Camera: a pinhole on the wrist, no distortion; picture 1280 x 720 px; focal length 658.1 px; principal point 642.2 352.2 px. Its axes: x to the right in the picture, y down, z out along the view. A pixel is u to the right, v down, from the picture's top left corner.
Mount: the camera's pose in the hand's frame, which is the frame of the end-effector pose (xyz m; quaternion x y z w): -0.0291 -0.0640 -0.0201 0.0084 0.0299 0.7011 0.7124
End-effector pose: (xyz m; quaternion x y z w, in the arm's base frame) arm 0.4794 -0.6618 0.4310 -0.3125 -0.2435 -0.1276 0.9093
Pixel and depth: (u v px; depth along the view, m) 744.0 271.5 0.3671
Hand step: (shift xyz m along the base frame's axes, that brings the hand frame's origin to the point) -0.0919 0.2151 0.2524
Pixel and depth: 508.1 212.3 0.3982
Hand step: -0.1236 0.1266 0.3652
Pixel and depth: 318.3 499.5 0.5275
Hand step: -0.4103 0.1020 0.4481
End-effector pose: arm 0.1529 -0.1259 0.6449 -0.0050 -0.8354 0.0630 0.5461
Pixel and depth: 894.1 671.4 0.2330
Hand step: -0.1474 0.0023 -0.2058
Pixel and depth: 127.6 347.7 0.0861
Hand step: -0.0442 -0.1364 -0.0353
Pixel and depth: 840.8 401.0 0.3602
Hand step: -0.2976 0.0191 -0.1712
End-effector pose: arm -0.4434 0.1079 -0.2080 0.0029 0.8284 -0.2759 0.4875
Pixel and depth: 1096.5 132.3 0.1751
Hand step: 0.1145 -0.0269 -0.1157
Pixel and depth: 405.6 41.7 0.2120
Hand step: 0.0722 -0.2230 -0.0743
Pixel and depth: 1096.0 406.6 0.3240
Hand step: 0.3047 0.0159 -0.1597
